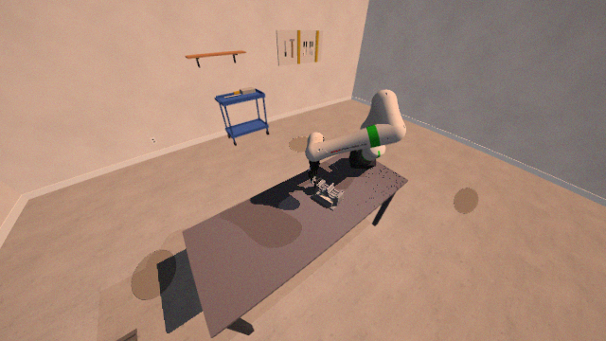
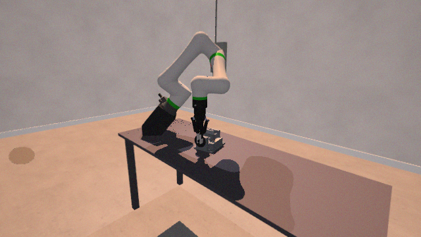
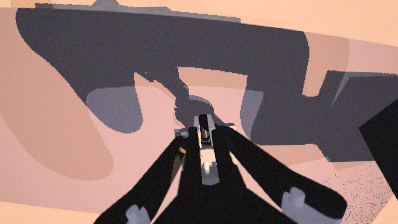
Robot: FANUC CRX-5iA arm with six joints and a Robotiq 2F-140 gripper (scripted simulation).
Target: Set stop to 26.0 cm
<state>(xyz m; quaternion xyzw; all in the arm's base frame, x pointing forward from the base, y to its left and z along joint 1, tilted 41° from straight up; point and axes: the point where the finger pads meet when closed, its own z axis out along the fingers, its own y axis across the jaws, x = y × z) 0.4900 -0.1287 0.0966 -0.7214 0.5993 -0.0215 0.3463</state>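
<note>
My gripper is now 14 cm to the right of the grey stop fixture, 6 cm past it and 2 cm above it. From my hand the other things lie so: handwheel 2 cm to the left, 2 cm below, 1 cm behind.
</note>
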